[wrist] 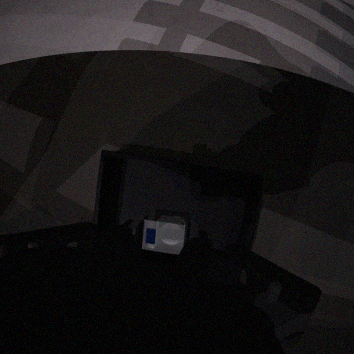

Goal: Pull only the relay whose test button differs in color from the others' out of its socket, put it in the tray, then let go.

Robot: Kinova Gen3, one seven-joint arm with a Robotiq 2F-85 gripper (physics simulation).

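Frame: origin at the arm's base, x ahead, y left, z up, level; centimetres.
Where they show: gripper, fingertip midpoint: [166, 231].
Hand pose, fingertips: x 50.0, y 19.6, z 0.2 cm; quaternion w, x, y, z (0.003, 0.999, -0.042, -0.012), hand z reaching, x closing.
Observation:
Each offset is from my fingertips to the top centre of the thing. "pt": to the spot under its first point. Level surfaces: height alone.
A pale relay @[dx +0.1, dy +0.2, dz +2.0 cm] [164, 236] with a blue test button shows at the lower middle of the wrist view, its top facing the camera. My gripper [166, 231] is shut on this relay, with one dark fingertip at each side of it. The dark rectangular tray @[pt dx -2.9, dy +2.7, dz -8.8 cm] [150, 182] lies beyond and beneath it. The relay shows against the near part of the tray's floor, between the left and right walls. The relay's lower end and the tray's near wall are hidden by the gripper, and the gap below the relay cannot be told.
The view is very dark. A patterned tabletop @[dz -9.2 cm] [60, 130] surrounds the tray, and its curved far edge crosses the upper part of the view. A lighter patterned floor [60, 27] shows beyond. The relay sockets and the other relays do not show.

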